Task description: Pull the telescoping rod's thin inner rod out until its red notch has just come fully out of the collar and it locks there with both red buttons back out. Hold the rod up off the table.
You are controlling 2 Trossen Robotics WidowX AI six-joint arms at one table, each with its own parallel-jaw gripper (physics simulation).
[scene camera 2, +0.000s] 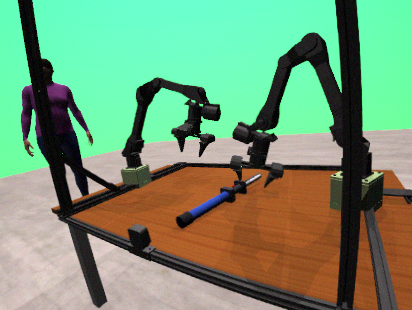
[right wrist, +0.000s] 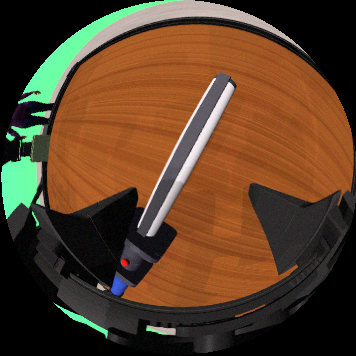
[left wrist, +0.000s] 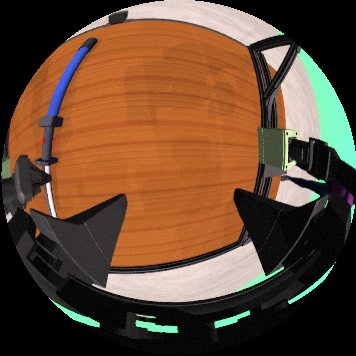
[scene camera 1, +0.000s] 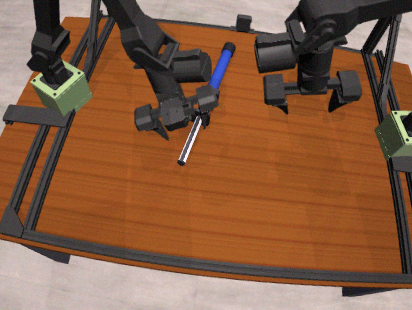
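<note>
The rod lies on the table. Its blue tube [scene camera 1: 221,69] [scene camera 2: 209,204] [left wrist: 62,85] has a black end cap. Its dark collar [left wrist: 47,132] [right wrist: 142,255] shows a red button [right wrist: 124,262]; red shows on both sides in the left wrist view. The white and grey inner rod [scene camera 1: 190,142] [scene camera 2: 254,179] [right wrist: 187,155] sticks out; no red notch shows on it. My right gripper [scene camera 1: 186,132] [scene camera 2: 253,182] [right wrist: 195,191] is open and empty, low above the inner rod near the collar. My left gripper [scene camera 1: 310,110] [scene camera 2: 191,153] [left wrist: 180,197] is open and empty, high and away from the rod.
A dark frame rail [scene camera 1: 200,265] runs along the table edge. Upright posts [scene camera 2: 350,150] stand at the sides. A small black block [scene camera 1: 243,22] [scene camera 2: 139,235] sits on the rail beyond the rod's capped end. A person [scene camera 2: 60,110] stands behind the table.
</note>
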